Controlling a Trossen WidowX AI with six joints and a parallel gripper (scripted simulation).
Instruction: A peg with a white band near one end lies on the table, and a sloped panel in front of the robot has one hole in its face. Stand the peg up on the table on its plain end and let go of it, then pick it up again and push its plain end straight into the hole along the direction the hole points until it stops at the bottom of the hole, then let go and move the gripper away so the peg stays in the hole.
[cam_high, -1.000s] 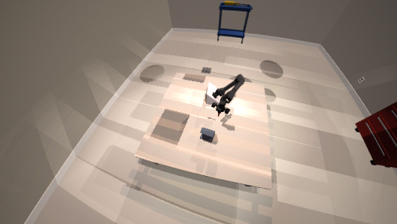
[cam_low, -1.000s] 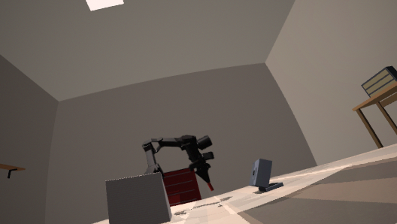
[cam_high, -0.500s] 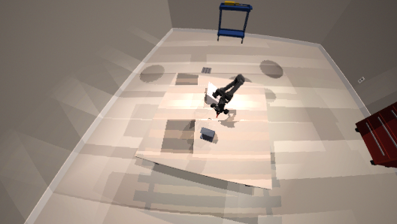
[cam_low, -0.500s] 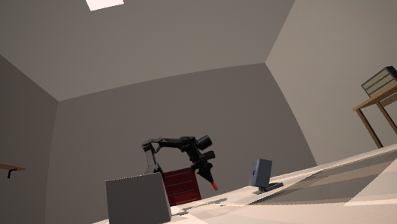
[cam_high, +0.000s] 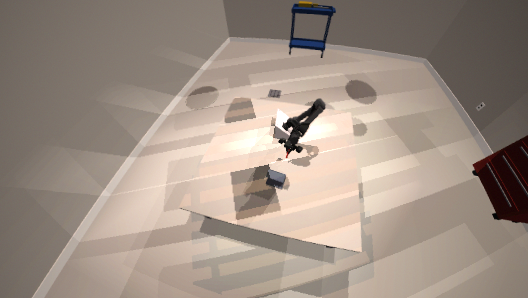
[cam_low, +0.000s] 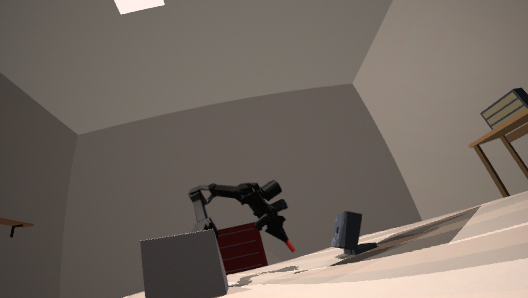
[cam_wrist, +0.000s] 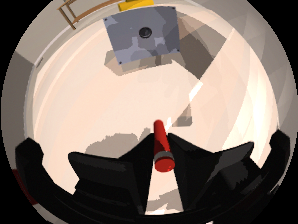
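The grey-blue sloped panel is 19 cm ahead of my gripper tip, 5 cm to the right of it and 3 cm below it. Round my gripper tip: red peg: 1 cm behind, 1 cm above.
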